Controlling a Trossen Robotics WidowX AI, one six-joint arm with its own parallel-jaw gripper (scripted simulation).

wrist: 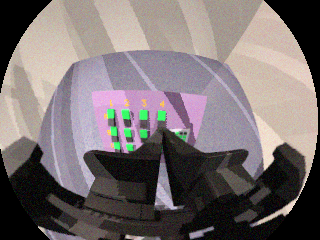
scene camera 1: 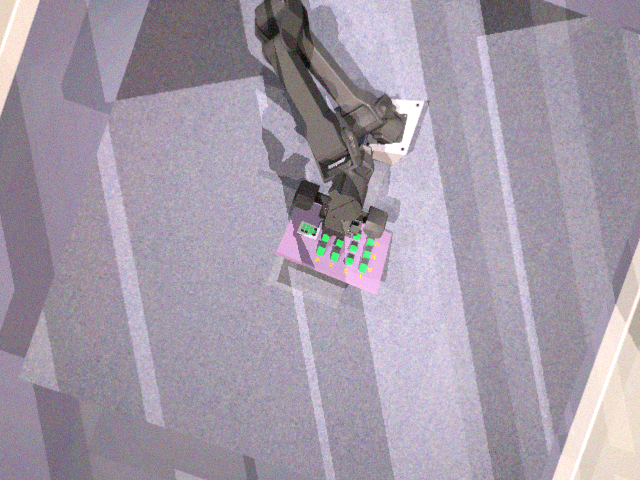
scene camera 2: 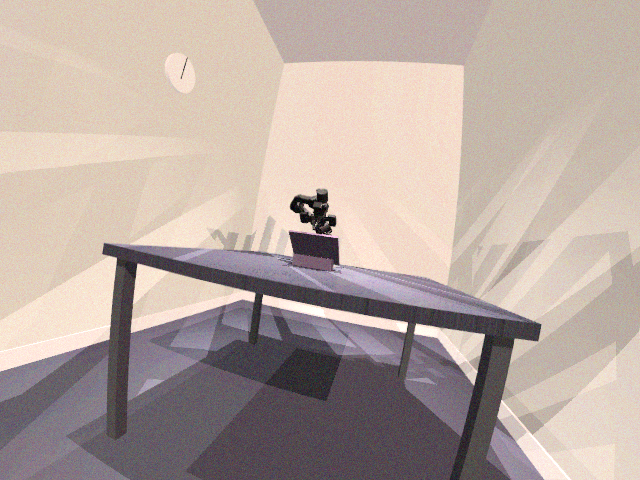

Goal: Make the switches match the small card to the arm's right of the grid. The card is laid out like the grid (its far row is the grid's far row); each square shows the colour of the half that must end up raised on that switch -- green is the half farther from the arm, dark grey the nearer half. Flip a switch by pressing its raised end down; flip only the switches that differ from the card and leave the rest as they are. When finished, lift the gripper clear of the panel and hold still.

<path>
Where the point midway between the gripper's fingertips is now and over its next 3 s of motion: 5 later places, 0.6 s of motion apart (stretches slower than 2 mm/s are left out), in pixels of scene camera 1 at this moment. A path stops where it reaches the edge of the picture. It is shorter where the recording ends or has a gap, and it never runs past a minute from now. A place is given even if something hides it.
The gripper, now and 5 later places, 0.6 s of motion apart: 329,235; 374,234; 373,242; 369,246; 368,247; 368,248
</path>
